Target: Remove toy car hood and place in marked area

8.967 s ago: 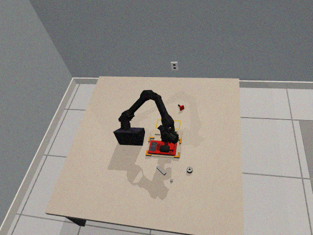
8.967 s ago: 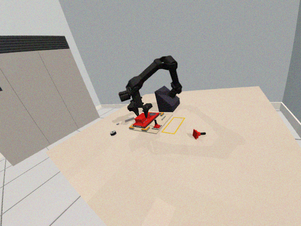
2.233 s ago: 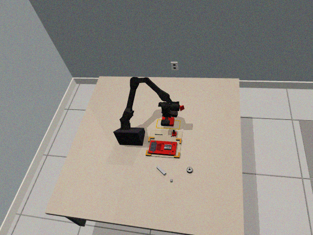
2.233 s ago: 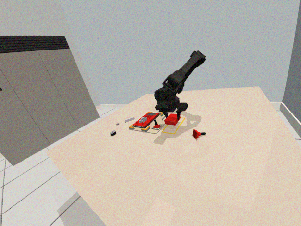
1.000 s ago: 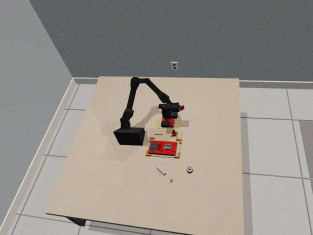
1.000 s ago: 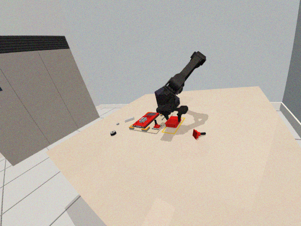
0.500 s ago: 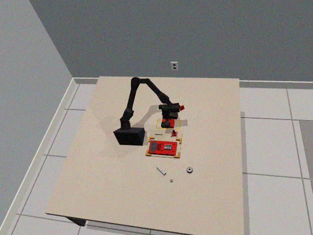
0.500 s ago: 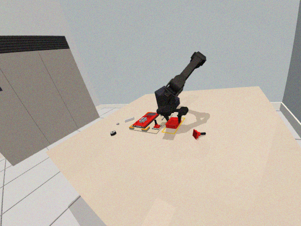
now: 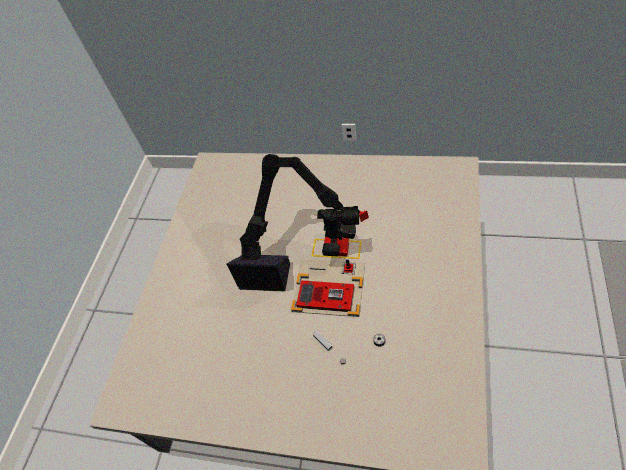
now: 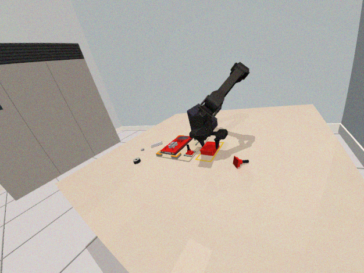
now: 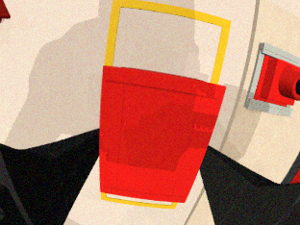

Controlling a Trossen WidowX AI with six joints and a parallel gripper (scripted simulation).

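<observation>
Right now the red hood is right at my gripper tip. Round my gripper tip: small grey nut 470 mm to the right, 40 mm ahead, 10 mm below; then grey bar 400 mm to the right, 30 mm behind; then wheel 390 mm to the right, 160 mm ahead.
</observation>
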